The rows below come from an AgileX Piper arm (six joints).
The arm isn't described. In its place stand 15 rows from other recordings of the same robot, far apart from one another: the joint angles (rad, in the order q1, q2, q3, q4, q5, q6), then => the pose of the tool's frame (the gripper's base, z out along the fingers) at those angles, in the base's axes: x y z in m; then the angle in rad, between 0 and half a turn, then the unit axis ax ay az.
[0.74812, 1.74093, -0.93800, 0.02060, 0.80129, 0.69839] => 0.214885 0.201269 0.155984 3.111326 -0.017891 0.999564 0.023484
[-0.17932, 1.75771, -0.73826, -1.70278, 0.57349, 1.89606] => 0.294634 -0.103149 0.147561 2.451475 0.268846 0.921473 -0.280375
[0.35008, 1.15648, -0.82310, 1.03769, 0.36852, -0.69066] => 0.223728 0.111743 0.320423 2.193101 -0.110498 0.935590 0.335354
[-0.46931, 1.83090, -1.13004, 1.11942, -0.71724, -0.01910] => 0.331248 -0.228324 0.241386 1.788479 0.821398 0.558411 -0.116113
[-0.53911, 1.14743, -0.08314, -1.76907, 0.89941, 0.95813] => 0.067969 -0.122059 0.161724 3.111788 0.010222 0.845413 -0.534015
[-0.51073, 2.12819, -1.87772, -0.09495, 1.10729, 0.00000] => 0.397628 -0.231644 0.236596 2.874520 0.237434 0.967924 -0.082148
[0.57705, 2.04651, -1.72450, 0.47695, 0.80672, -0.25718] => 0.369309 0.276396 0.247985 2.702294 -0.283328 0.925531 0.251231
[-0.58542, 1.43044, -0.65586, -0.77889, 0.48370, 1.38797] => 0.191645 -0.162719 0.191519 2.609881 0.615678 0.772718 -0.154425
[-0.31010, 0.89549, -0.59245, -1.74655, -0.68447, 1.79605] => 0.179134 0.002086 0.310406 1.919822 -0.080506 0.970976 0.225220
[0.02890, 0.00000, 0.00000, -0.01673, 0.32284, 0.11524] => 0.053957 0.001077 0.184115 1.809296 0.037278 0.998160 0.047825
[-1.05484, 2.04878, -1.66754, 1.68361, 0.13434, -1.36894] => 0.255865 -0.426550 0.279534 1.905787 0.580481 0.787978 -0.205262
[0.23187, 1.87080, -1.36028, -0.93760, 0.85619, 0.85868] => 0.397803 0.036993 0.236835 2.515169 0.042638 0.961495 -0.271496
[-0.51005, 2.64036, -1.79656, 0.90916, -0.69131, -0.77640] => 0.448135 -0.303148 0.046484 2.076677 0.403119 0.821855 -0.402553
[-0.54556, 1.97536, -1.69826, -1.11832, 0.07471, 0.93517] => 0.411942 -0.257200 0.321618 1.919632 0.197485 0.932968 -0.300949
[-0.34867, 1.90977, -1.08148, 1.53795, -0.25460, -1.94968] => 0.363998 -0.156694 0.164534 2.465393 0.023907 0.961696 -0.273075
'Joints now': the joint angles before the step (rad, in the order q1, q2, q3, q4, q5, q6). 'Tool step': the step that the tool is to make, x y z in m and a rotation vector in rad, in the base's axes. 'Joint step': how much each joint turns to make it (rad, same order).
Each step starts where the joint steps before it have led.
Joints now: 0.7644 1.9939 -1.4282 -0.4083 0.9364 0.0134
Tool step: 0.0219 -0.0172 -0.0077 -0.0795 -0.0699 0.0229
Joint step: -0.0495 0.0287 0.0003 -0.1276 -0.0302 0.0002
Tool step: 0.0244 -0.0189 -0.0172 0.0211 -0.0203 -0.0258
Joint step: -0.0762 0.0455 -0.0004 -0.0221 -0.0869 -0.0003
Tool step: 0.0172 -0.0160 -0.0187 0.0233 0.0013 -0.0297
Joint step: -0.0602 0.0463 0.0000 0.0000 -0.0689 0.0001
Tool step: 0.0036 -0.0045 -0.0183 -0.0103 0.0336 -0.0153
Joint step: -0.0153 0.0429 0.0000 0.0076 -0.0106 0.0001
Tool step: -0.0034 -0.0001 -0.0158 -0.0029 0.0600 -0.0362
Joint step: 0.0000 0.0343 0.0000 0.0455 0.0208 0.0000
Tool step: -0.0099 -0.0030 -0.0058 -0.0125 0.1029 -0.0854
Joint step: -0.0001 0.0083 0.0003 0.0914 0.0933 -0.0046
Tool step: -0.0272 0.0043 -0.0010 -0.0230 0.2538 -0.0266
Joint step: 0.0194 -0.0018 -0.0001 0.1975 0.2047 -0.1315
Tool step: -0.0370 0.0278 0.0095 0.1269 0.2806 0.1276
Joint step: 0.0577 -0.0192 -0.0001 0.2729 0.1588 -0.2567
